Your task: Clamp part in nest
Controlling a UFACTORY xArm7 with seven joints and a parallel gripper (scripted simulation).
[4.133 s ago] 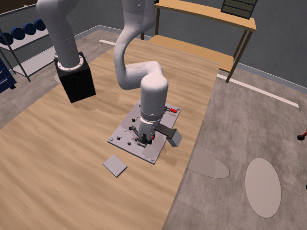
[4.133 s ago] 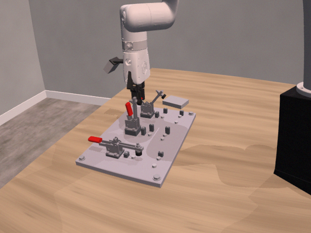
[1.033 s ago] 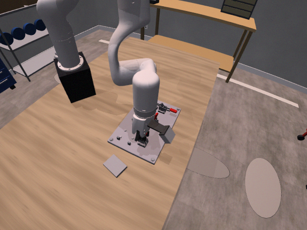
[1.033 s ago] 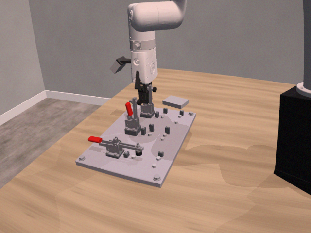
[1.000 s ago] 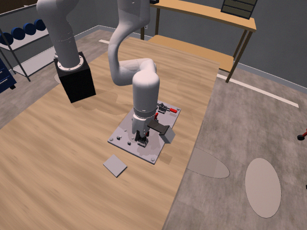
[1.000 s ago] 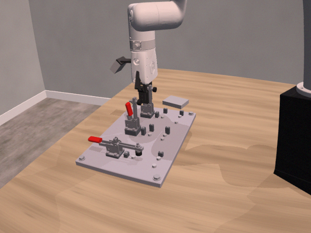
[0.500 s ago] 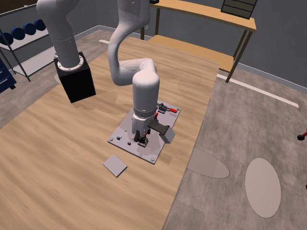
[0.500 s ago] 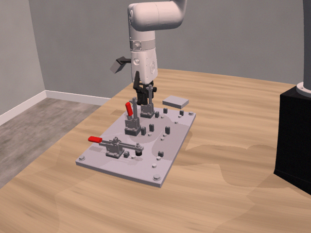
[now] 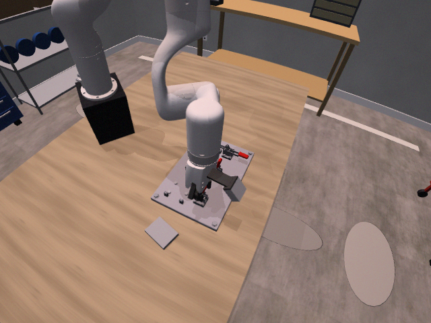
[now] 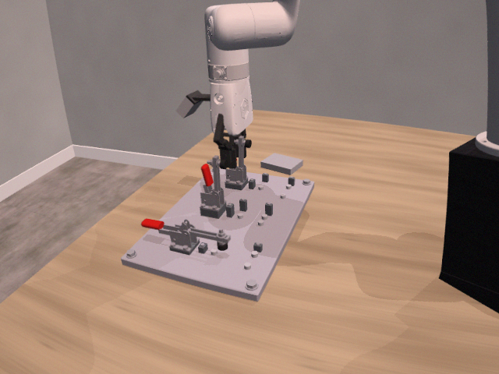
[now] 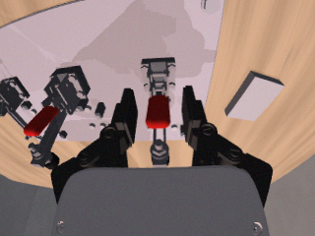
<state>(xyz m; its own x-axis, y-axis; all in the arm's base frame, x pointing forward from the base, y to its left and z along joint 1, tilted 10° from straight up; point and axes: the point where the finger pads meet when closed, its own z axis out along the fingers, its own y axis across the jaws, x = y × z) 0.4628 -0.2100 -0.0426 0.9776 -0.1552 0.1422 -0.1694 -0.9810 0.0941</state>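
Now: hand 8 cm past the grey part, 13 cm to the left of it and 8 cm above it. The rest, counted from my hand: grey fixture plate: 2 cm behind, 11 cm to the left, 8 cm below; clamp: 1 cm ahead, 11 cm to the left, 2 cm below.
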